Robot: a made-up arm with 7 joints. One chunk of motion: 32 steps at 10 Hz.
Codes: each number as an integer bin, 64 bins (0 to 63) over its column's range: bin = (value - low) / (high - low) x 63, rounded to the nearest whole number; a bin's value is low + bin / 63 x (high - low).
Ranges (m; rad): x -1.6..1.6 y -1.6..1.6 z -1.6..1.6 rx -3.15..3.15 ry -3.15..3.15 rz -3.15..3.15
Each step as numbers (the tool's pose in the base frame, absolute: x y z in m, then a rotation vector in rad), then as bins.
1 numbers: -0.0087 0.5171 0.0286 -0.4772 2.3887 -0.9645
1 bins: 31 42 32 27 55 22
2 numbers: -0.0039 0.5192 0.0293 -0.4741 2.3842 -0.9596
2 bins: 31 42 32 27 55 22
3 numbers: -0.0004 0.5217 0.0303 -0.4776 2.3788 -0.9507
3 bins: 31 42 32 27 55 22
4 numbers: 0.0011 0.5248 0.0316 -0.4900 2.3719 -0.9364
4 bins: 32 42 32 27 55 22
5 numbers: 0.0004 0.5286 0.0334 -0.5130 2.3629 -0.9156
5 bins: 32 42 32 26 55 22
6 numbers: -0.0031 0.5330 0.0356 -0.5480 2.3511 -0.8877
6 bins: 31 42 32 26 55 23
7 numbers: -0.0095 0.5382 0.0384 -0.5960 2.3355 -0.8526
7 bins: 31 42 32 26 55 23
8 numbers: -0.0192 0.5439 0.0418 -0.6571 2.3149 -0.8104
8 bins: 31 42 32 25 55 23
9 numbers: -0.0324 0.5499 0.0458 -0.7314 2.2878 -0.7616
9 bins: 31 42 32 24 54 24
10 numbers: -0.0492 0.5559 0.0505 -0.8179 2.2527 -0.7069
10 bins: 31 42 32 23 54 24
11 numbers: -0.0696 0.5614 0.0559 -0.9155 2.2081 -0.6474
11 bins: 30 43 33 22 54 25
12 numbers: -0.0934 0.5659 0.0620 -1.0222 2.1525 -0.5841
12 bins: 30 43 33 21 53 26
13 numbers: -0.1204 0.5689 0.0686 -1.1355 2.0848 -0.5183
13 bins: 29 43 33 20 52 26
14 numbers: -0.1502 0.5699 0.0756 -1.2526 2.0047 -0.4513
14 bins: 29 43 33 19 52 27
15 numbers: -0.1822 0.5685 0.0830 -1.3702 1.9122 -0.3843
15 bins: 28 43 33 18 51 28
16 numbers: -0.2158 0.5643 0.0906 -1.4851 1.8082 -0.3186
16 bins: 27 43 33 17 50 28
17 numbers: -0.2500 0.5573 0.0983 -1.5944 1.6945 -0.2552
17 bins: 27 42 33 16 48 29
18 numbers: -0.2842 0.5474 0.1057 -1.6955 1.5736 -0.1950
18 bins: 26 42 34 15 47 30
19 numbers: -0.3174 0.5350 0.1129 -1.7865 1.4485 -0.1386
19 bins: 25 42 34 14 46 30
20 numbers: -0.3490 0.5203 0.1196 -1.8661 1.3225 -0.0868
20 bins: 25 42 34 13 45 31
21 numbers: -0.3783 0.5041 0.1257 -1.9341 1.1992 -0.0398
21 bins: 24 41 34 12 43 31
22 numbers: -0.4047 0.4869 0.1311 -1.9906 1.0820 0.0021
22 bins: 24 41 34 12 42 32
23 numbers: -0.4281 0.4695 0.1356 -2.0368 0.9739 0.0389
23 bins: 23 41 34 11 41 32
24 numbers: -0.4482 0.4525 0.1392 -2.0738 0.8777 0.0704
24 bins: 23 40 34 11 40 32
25 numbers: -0.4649 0.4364 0.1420 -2.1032 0.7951 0.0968
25 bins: 22 40 34 10 39 32
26 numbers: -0.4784 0.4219 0.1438 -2.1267 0.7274 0.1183
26 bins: 22 40 34 10 39 33
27 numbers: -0.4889 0.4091 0.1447 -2.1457 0.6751 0.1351
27 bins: 22 40 34 10 38 33
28 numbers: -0.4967 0.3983 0.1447 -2.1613 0.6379 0.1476
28 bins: 22 39 34 10 38 33
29 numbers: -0.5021 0.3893 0.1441 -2.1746 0.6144 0.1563
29 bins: 22 39 34 10 38 33
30 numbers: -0.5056 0.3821 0.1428 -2.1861 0.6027 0.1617
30 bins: 22 39 34 10 38 33
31 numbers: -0.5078 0.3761 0.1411 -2.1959 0.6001 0.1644
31 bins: 22 39 34 10 38 33
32 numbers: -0.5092 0.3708 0.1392 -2.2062 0.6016 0.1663
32 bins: 21 39 34 9 38 33
